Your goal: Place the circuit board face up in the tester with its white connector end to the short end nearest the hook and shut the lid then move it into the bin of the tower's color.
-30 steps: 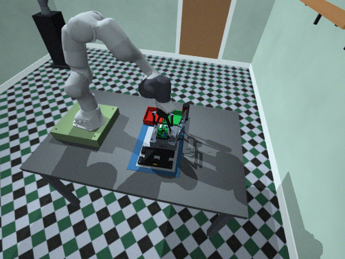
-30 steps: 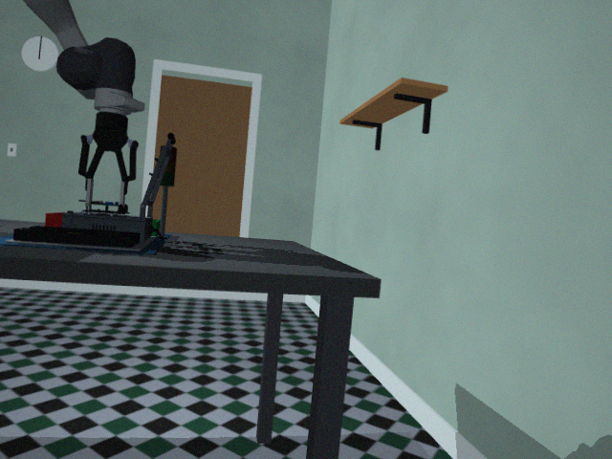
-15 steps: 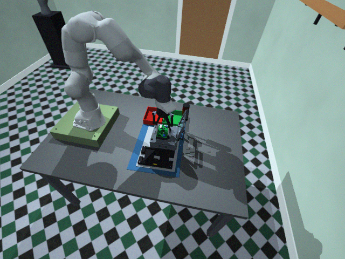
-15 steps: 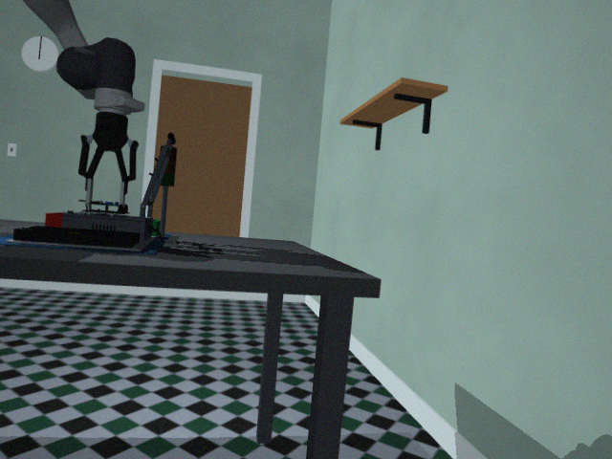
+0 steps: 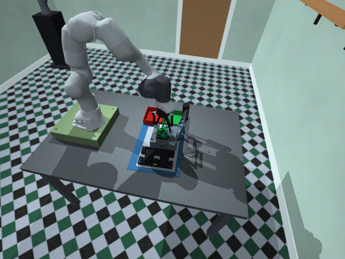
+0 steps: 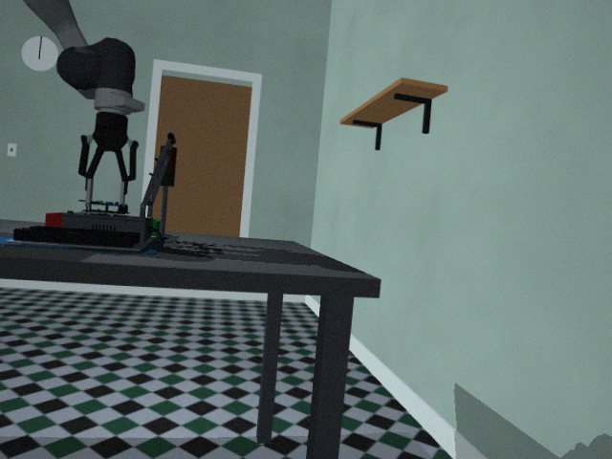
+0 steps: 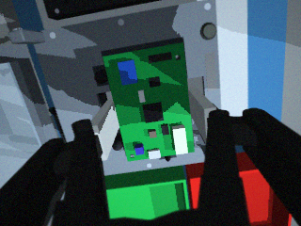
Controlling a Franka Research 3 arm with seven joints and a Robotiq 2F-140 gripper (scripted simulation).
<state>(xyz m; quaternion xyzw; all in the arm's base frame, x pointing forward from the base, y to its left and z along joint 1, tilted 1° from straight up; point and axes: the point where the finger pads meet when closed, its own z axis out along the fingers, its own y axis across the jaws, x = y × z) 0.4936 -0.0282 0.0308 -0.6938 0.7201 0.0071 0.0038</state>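
My gripper is now 20 mm above the green circuit board. Also, from my hand: tester lid (120 mm ahead, 10 mm to the right, 70 mm above); then tester plate (10 mm ahead, 10 mm to the left, 40 mm below); then black latch hook (60 mm behind, 60 mm to the left, 20 mm below).
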